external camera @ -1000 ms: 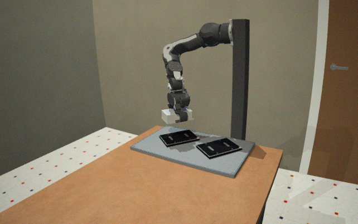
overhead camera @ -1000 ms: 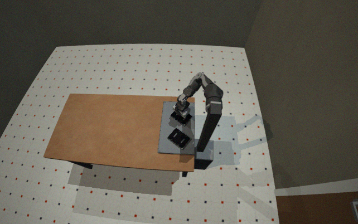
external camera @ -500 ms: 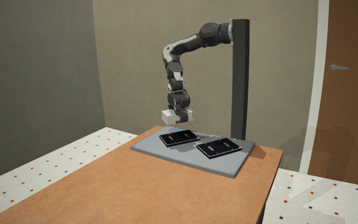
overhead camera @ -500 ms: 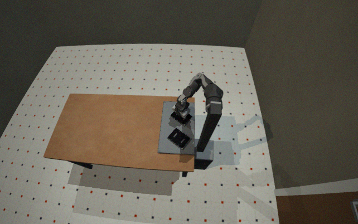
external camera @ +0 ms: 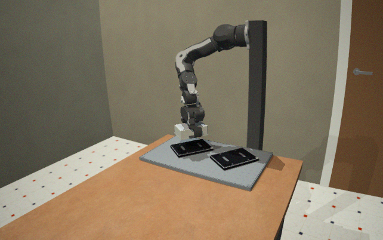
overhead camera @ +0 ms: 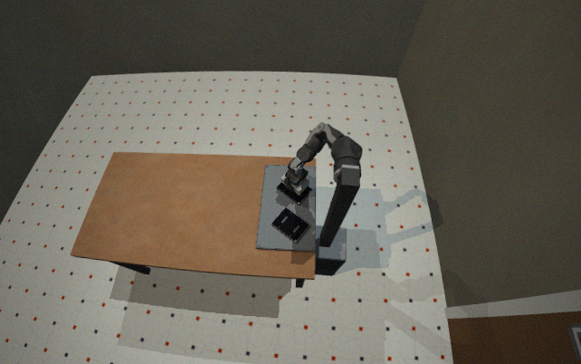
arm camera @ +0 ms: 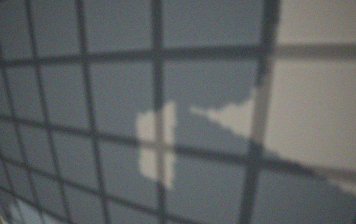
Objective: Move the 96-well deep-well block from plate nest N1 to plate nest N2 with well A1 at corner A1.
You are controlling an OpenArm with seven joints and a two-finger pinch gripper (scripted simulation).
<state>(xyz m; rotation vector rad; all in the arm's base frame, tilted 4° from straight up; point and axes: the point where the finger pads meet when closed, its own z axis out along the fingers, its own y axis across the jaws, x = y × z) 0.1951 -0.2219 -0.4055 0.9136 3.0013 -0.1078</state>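
The plate nest N2 lies 7 cm below my hand. Also, from my hand: plate nest N1 (21 cm to the left, 7 cm below); A1 label (3 cm behind, 30 cm to the left, 6 cm below); deep-well block (2 cm above).
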